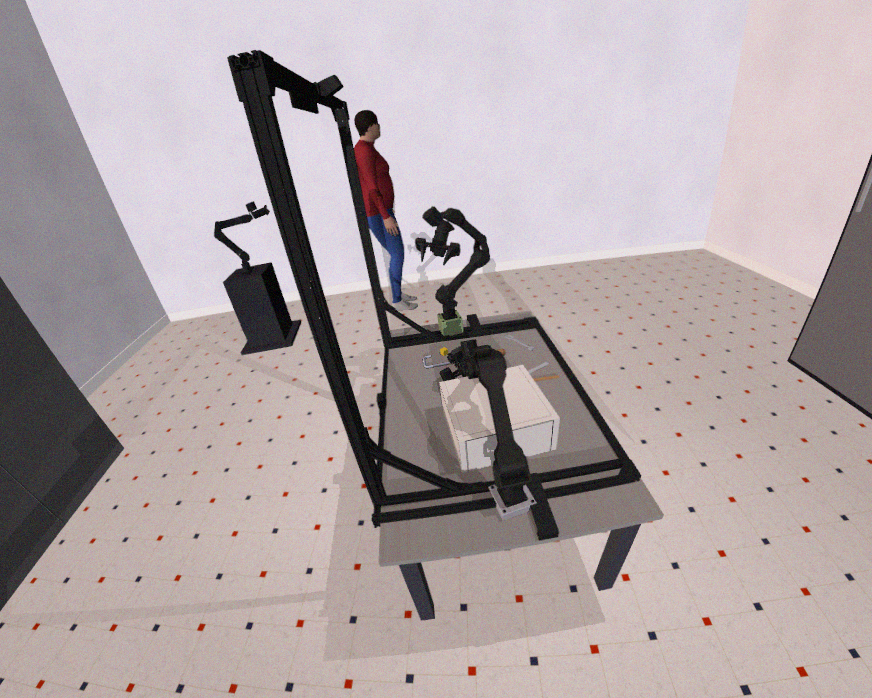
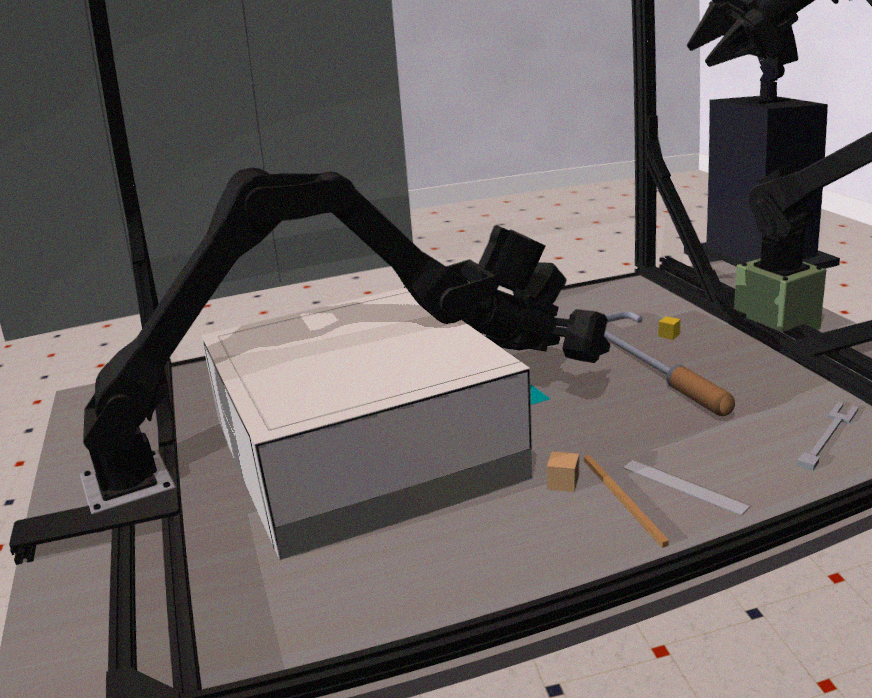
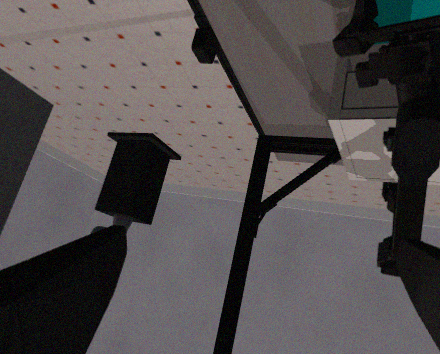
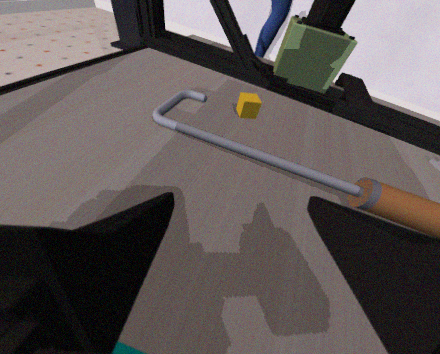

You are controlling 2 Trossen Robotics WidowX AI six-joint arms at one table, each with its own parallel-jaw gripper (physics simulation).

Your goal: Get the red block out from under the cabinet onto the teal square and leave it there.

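Places are measured from the left arm's base along level axes (x up, y back, z right), in metres.
Where they show: left gripper, fingertip midpoint: [image 1: 432,263] [image 2: 697,55] [image 3: 261,245]; right gripper, fingertip midpoint: [image 1: 457,367] [image 4: 240,200]; left arm's base, link origin: [image 1: 449,316] [image 2: 781,267] [image 4: 321,27]; right arm's base, link origin: [image 1: 512,494] [image 2: 125,479].
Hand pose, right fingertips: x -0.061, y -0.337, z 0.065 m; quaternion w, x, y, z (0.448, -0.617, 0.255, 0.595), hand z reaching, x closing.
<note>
Things, the pixels of their top centre, and the offset from my right fingertips. "pt": a spot on its surface instead.
- white cabinet, top centre: [image 2: 348,349] [image 3: 429,157] [image 1: 494,398] dy -0.348, dx +0.098, dz -0.031 m
- teal square, surface spot: [image 4: 126,349] pt dy -0.086, dx -0.037, dz +0.037 m
- wooden handle, top centre: [image 2: 699,376] [image 4: 431,201] dy +0.060, dx -0.001, dz -0.168 m
- yellow cube, top centre: [image 2: 669,320] [image 4: 250,97] dy +0.175, dx -0.012, dz +0.013 m
- tan cube, top centre: [image 2: 563,459] dy -0.190, dx -0.007, dz -0.217 m
- wooden stick, top centre: [image 2: 623,495] dy -0.158, dx -0.030, dz -0.281 m
- flat ruler, top centre: [image 2: 684,486] [image 1: 534,369] dy -0.088, dx -0.036, dz -0.301 m
The white cabinet [image 1: 530,405] [image 2: 364,388] stands in the middle of the table, with a dark gap along its base. The teal square [image 2: 539,395] [image 4: 126,349] [image 3: 385,14] peeks out beside the cabinet's far corner. My right gripper [image 1: 450,362] [image 2: 587,335] [image 4: 240,200] is open and empty, low over the table past the cabinet. It is just short of a hook tool [image 2: 647,359] [image 4: 254,154] with a wooden handle [image 2: 701,389] [image 4: 385,201]. My left gripper [image 1: 431,245] is open and empty, raised high beyond the table's far end.
A yellow cube [image 2: 669,327] [image 4: 248,105] lies by the hook's bent end. A tan cube [image 2: 562,471], a wooden stick [image 2: 627,500] and a flat ruler [image 2: 685,486] lie near the front edge. The left arm's green base [image 2: 760,294] [image 4: 313,57] stands at the table end. A person [image 1: 374,180] stands beyond the black frame [image 1: 295,229].
</note>
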